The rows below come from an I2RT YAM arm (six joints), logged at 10 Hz.
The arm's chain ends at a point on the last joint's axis. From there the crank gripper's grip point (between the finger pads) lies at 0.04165 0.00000 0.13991 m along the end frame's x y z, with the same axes.
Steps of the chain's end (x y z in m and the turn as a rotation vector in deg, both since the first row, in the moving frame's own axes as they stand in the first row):
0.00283 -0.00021 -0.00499 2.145 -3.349 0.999
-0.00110 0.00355 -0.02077 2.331 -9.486 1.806
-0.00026 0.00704 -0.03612 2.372 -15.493 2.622
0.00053 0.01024 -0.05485 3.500 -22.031 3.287
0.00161 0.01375 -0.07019 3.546 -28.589 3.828
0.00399 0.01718 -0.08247 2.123 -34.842 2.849
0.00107 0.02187 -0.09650 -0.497 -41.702 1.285
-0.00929 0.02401 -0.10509 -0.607 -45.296 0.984
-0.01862 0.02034 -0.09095 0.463 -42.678 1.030
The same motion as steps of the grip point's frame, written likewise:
-0.00537 -0.00483 -0.00288 2.145 -3.349 0.999
-0.02465 -0.00131 -0.01591 2.331 -9.486 1.806
-0.03903 0.00211 -0.03016 2.372 -15.493 2.622
-0.05475 0.00223 -0.04964 3.500 -22.031 3.287
-0.07013 0.00521 -0.06751 3.546 -28.589 3.828
-0.08328 0.01175 -0.08382 2.123 -34.842 2.849
-0.10257 0.02287 -0.10425 -0.497 -41.702 1.285
-0.12109 0.02525 -0.11699 -0.607 -45.296 0.984
-0.12448 0.01898 -0.09977 0.463 -42.678 1.030

